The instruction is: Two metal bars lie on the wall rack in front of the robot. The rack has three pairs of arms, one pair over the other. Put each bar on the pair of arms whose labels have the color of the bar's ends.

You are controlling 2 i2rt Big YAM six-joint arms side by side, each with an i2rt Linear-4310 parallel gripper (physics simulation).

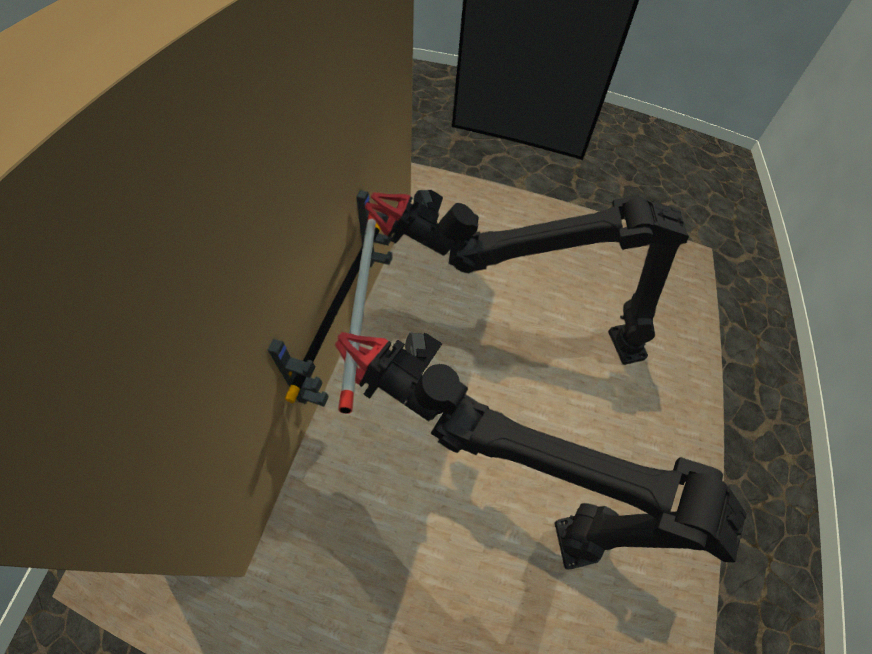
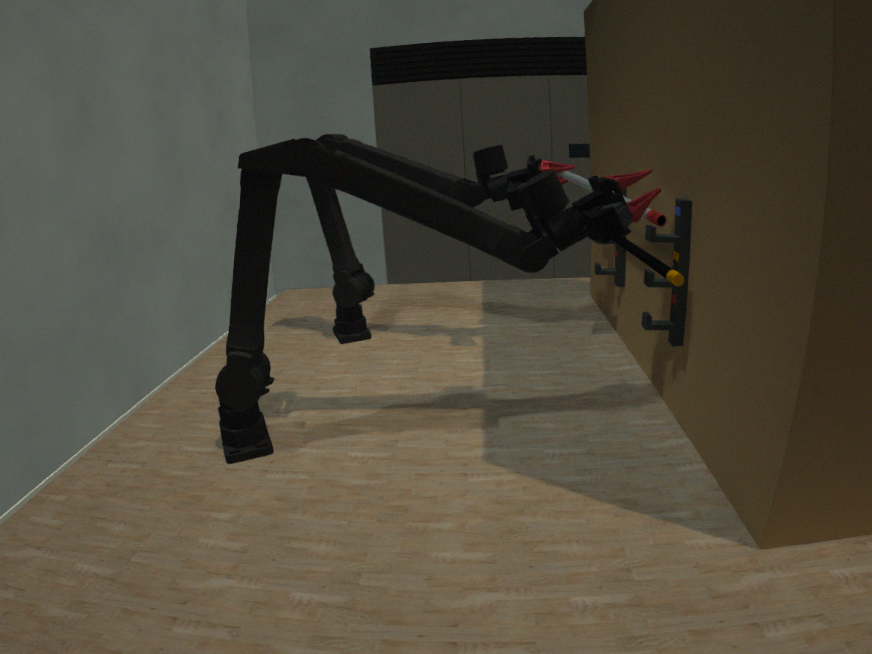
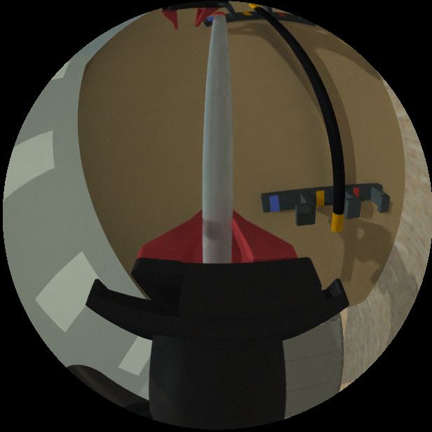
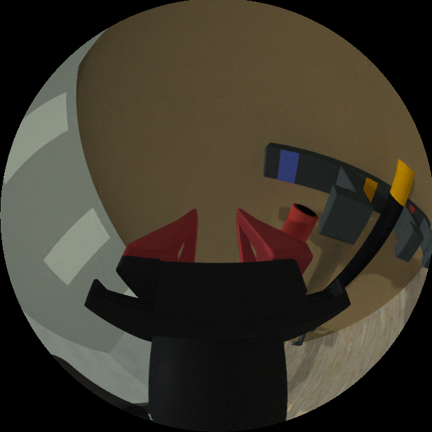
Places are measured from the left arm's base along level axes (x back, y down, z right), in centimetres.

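Pixels of known places: left gripper, fingertip midpoint: (image 1: 338, 338) (image 2: 576, 170); right gripper, fingertip midpoint: (image 1: 368, 199) (image 2: 655, 179); left arm's base, origin of the base link: (image 1: 576, 541) (image 2: 351, 335); right arm's base, origin of the base link: (image 1: 626, 344) (image 2: 246, 443).
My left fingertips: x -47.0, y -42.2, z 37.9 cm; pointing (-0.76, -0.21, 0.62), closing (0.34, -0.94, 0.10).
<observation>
Ahead of a thing's pixels: the offset from my left fingertips to its middle. "spot": to the spot under its first point. Level surfaces: height alone.
The grey bar with red ends @(dx +4.2, dy +2.8, dz +11.0 cm) (image 1: 361, 288) (image 2: 656, 218) (image 3: 218, 125) (image 4: 299, 225) is held off the wall, in front of the upper part of the rack (image 1: 276, 346) (image 2: 681, 242) (image 3: 288, 201) (image 4: 320, 167). My left gripper (image 1: 350, 357) (image 2: 569, 174) (image 3: 217, 214) is shut on it near one end. My right gripper (image 1: 375, 214) (image 2: 653, 180) (image 3: 186, 26) (image 4: 216, 215) is partly open and empty; the bar's far red end lies outside its fingers. The black bar with yellow ends @(dx -1.4, dy +15.6, dz +18.9 cm) (image 1: 334, 309) (image 2: 644, 254) (image 3: 325, 100) (image 4: 370, 245) rests on the middle, yellow-labelled arms.
The rack's top labels @(spot: dx +6.7, dy +5.1, dz +38.2 cm) (image 2: 677, 211) (image 3: 274, 203) (image 4: 288, 166) are blue, and its lowest labels @(spot: dx +6.9, dy +19.9, dz +38.7 cm) (image 2: 674, 299) (image 3: 356, 191) are red. The lowest arms (image 2: 658, 323) (image 3: 383, 200) carry no bar. The brown wall (image 1: 211, 281) (image 2: 746, 281) stands behind the rack. Shadows fall across the wooden floor @(dy +42.2 cm) (image 1: 478, 563).
</observation>
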